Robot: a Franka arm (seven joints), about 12 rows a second.
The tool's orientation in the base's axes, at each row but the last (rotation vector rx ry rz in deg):
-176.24, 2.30, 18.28
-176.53, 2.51, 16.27
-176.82, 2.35, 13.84
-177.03, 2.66, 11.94
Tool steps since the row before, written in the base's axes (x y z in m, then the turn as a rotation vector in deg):
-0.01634, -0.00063, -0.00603, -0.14, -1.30, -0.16
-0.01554, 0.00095, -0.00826, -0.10, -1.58, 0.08
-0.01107, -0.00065, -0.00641, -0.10, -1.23, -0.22
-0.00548, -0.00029, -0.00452, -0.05, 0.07, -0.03
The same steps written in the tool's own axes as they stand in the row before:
-0.01473, 0.00141, 0.00920, -0.08, 1.31, 0.12
-0.01378, -0.00008, 0.01099, -0.08, 1.58, -0.14
-0.00992, 0.00126, 0.00801, -0.04, 1.24, 0.17
-0.00481, 0.00066, 0.00519, -0.05, -0.07, 0.04

